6 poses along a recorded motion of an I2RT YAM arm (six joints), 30 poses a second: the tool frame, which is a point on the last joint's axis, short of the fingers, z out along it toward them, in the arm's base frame.
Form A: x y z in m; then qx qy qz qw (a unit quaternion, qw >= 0).
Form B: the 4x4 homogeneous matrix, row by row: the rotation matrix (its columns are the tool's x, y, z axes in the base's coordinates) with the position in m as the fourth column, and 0 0 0 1 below. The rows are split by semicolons. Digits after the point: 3 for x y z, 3 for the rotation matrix.
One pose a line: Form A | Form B
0.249 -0.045 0.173 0.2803 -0.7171 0.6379 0.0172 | -0.842 -0.424 0.333 0.249; -0.380 0.029 -0.925 -0.045; 0.382 -0.905 -0.186 0.173; 0 0 0 1
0.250 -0.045 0.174 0.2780 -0.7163 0.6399 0.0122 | -0.845 -0.414 0.338 0.250; -0.383 0.026 -0.924 -0.045; 0.373 -0.910 -0.181 0.174; 0 0 0 1
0.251 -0.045 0.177 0.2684 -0.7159 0.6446 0.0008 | -0.856 -0.385 0.345 0.251; -0.383 0.025 -0.923 -0.045; 0.347 -0.922 -0.169 0.177; 0 0 0 1
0.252 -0.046 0.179 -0.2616 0.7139 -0.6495 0.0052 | -0.863 -0.367 0.347 0.252; -0.380 0.019 -0.925 -0.046; 0.332 -0.930 -0.156 0.179; 0 0 0 1
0.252 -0.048 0.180 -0.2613 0.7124 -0.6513 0.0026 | -0.863 -0.369 0.344 0.252; -0.376 0.015 -0.927 -0.048; 0.337 -0.929 -0.152 0.180; 0 0 0 1
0.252 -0.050 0.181 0.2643 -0.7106 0.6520 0.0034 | -0.860 -0.380 0.340 0.252; -0.371 0.010 -0.928 -0.050; 0.350 -0.925 -0.150 0.181; 0 0 0 1
